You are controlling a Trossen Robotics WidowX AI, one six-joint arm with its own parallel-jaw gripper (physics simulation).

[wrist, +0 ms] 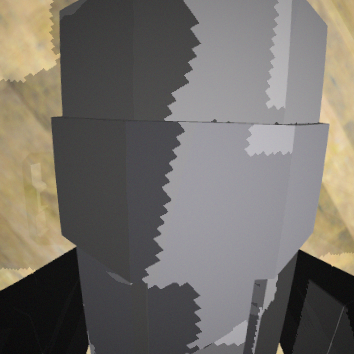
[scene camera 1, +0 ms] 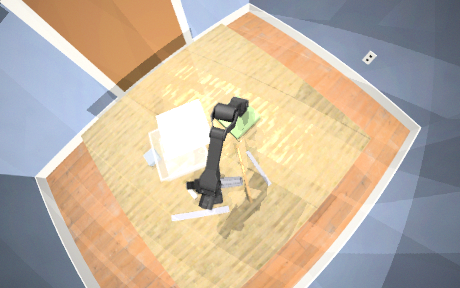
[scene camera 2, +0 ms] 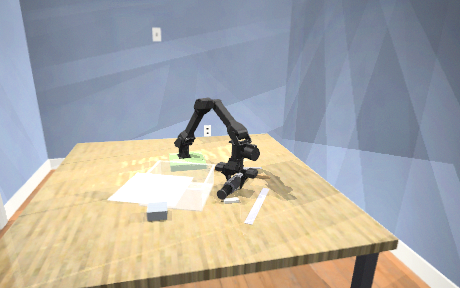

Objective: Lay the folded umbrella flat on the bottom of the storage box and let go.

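Where they show: arm's base, link origin: [scene camera 1: 239,109] [scene camera 2: 183,156].
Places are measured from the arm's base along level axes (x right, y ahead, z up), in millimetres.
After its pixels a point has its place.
Note:
The folded umbrella [scene camera 1: 232,182] @(y 326, x -218, z 17 mm) [scene camera 2: 228,187] @(y 460, x -94, z 14 mm) [wrist: 211,193] is a grey faceted tube with a black handle end. It lies flat on the wooden table [scene camera 1: 303,137] @(y -104, x -366, z -33 mm) [scene camera 2: 303,217] @(y 698, x -310, z -33 mm), just right of the storage box. The storage box [scene camera 1: 155,160] @(y 490, x 136, z 65 mm) [scene camera 2: 209,176] @(y 434, x -18, z 64 mm) is clear-walled and open on top, and a white flat panel [scene camera 1: 181,126] [scene camera 2: 152,187] lies partly over it. My gripper [scene camera 2: 237,178] [wrist: 179,243] @(y 385, x -152, z -32 mm) is down at table level, straddling the umbrella's grey body. Its black fingers press against both sides, so it is shut on the umbrella. In the top scene view the arm hides the fingers.
The arm's base stands on a green pad [scene camera 1: 249,118] @(y 7, x -73, z 0 mm) [scene camera 2: 197,158] @(y 57, x -62, z 0 mm) behind the box. A small grey block [scene camera 1: 149,157] @(y 516, x 209, z 3 mm) [scene camera 2: 157,211] @(y 539, x 210, z 2 mm) lies left of the box. White strips [scene camera 1: 200,213] @(y 548, x -191, z -31 mm) [scene camera 2: 257,206] @(y 571, x -178, z -31 mm), a thin wooden stick [scene camera 1: 244,174] @(y 256, x -237, z -21 mm) and a small white piece [scene camera 2: 231,200] @(y 507, x -90, z -22 mm) lie around the umbrella.

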